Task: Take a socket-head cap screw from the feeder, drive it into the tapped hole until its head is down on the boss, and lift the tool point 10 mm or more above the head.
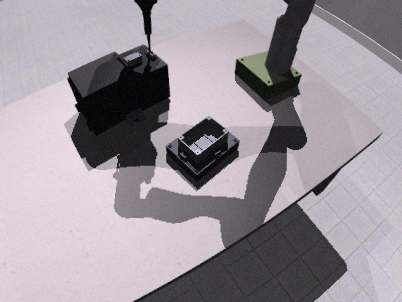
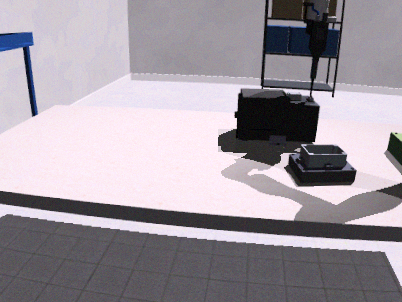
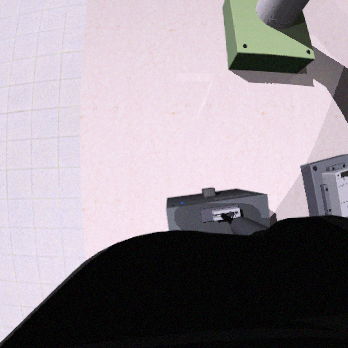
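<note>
The screw feeder [image 1: 120, 97] [image 2: 275, 117] [image 3: 175, 212] is a dark box with a small pale plate on its top. My screwdriver [image 1: 149, 51] [image 2: 312, 96] [image 3: 225, 216] points down, its thin bit tip at the small pickup block on the feeder's top. Whether the tip touches a screw, or carries one, is too small and dark to tell. A grey open-topped housing [image 1: 212, 151] [image 2: 325, 161] [image 3: 328, 186] with corner bosses sits on a dark base [image 1: 197, 181] [image 2: 325, 177] [image 3: 311, 190], apart from the feeder. I cannot pick out the tapped hole or a screw.
A green block [image 1: 254, 67] [image 2: 397, 145] [image 3: 270, 45] carries the arm's base at the other side of the table. A shelf rack [image 2: 263, 70] stands behind the table, and a blue bench [image 2: 17, 41] stands at the far left. Arm shadows cross the table.
</note>
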